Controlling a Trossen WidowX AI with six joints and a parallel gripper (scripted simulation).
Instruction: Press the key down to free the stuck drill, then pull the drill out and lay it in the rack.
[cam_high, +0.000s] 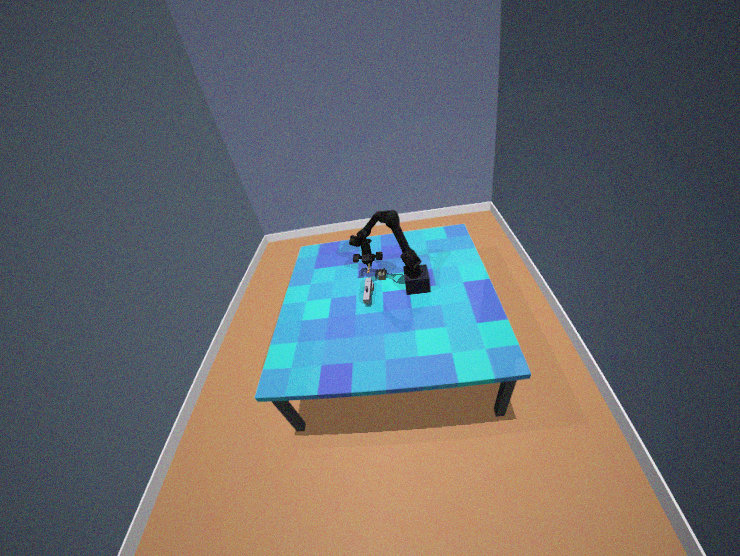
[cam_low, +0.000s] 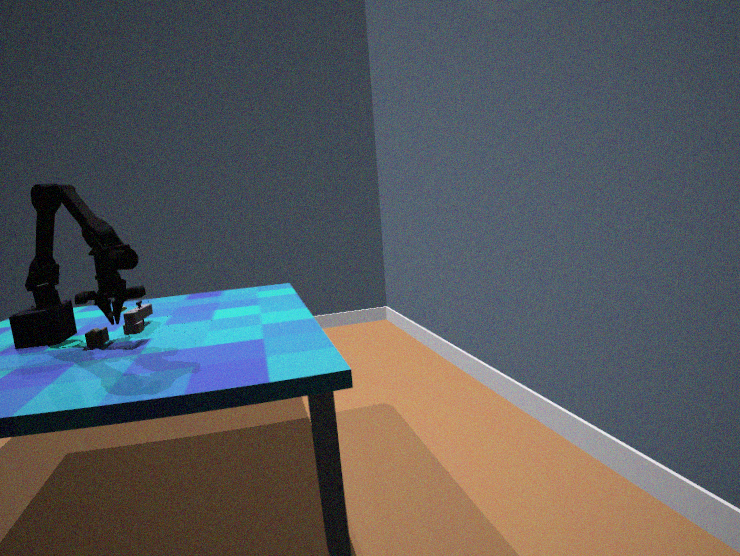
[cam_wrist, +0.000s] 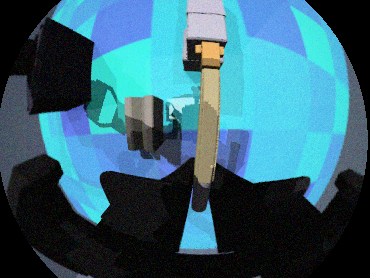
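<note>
My gripper tip is 7 cm past the brown rack, 5 cm to the right of it and 4 cm above it. Also, from my gripper tip: dark key: 5 cm ahead, 22 cm to the left, 1 cm below; then pale grey block: 4 cm ahead, 19 cm to the left, 2 cm below; then drill shank: 1 cm ahead, 4 cm to the left, 3 cm above.
</note>
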